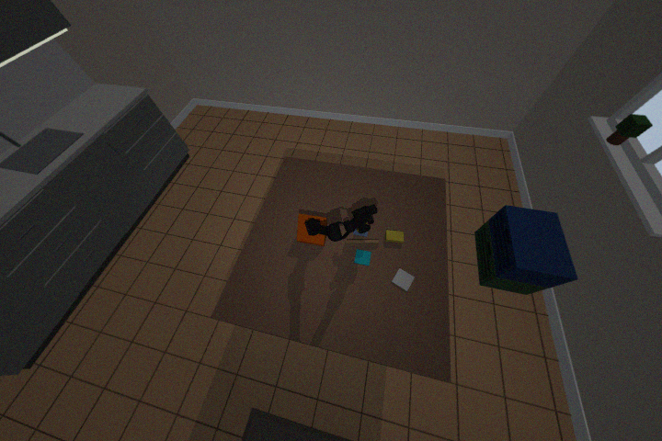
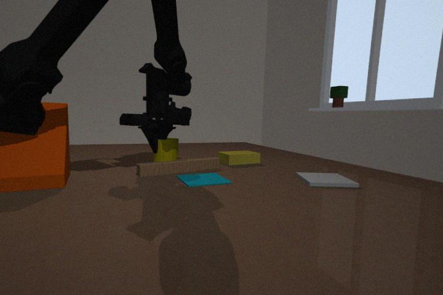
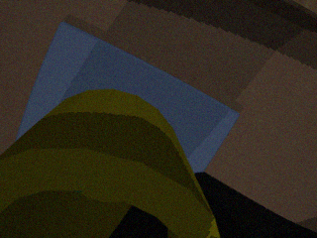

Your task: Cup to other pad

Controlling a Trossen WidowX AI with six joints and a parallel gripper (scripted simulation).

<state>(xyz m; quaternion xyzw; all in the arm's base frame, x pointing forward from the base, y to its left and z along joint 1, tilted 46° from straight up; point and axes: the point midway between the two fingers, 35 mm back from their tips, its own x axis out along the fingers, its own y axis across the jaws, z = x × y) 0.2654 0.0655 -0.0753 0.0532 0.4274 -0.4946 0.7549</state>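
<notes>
Right now my gripper tip is 5 cm above the blue pad, 2 cm to the right of it and 2 cm short of it. Round my gripper tip: cyan pad (17 cm to the right, 9 cm ahead, 5 cm below); low wooden bar (7 cm to the right, 5 cm ahead, 3 cm below); yellow-green cup (2 cm to the left, 2 cm ahead).
</notes>
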